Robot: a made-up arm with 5 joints. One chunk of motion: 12 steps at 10 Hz.
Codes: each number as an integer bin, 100 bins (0 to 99) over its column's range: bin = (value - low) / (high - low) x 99, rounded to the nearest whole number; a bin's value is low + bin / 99 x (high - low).
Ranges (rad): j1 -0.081..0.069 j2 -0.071..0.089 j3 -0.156..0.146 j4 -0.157..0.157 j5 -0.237..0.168
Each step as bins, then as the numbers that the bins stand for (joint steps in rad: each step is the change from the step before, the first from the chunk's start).
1 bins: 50 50 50 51 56
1 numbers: -0.00524 0.00981 -0.00347 0.00476 -0.00791
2 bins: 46 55 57 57 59
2 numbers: -0.01130 0.01789 0.01788 0.02379 0.00436
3 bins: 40 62 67 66 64
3 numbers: -0.02039 0.02920 0.04838 0.05233 0.02482
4 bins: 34 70 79 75 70
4 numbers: -0.02948 0.04213 0.08499 0.08088 0.04936
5 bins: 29 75 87 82 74
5 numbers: -0.03706 0.05021 0.10939 0.10308 0.06573
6 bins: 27 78 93 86 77
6 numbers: -0.04009 0.05506 0.12770 0.11577 0.07800
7 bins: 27 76 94 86 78
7 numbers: -0.04009 0.05183 0.13075 0.11577 0.08209
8 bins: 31 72 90 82 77
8 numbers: -0.03403 0.04536 0.11855 0.10308 0.07800
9 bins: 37 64 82 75 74
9 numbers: -0.02494 0.03243 0.09414 0.08088 0.06573
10 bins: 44 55 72 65 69
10 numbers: -0.01433 0.01789 0.06364 0.04916 0.04527
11 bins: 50 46 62 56 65
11 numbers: -0.00524 0.00334 0.03313 0.02062 0.02891
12 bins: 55 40 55 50 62
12 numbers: 0.00233 -0.00635 0.01178 0.00159 0.01664
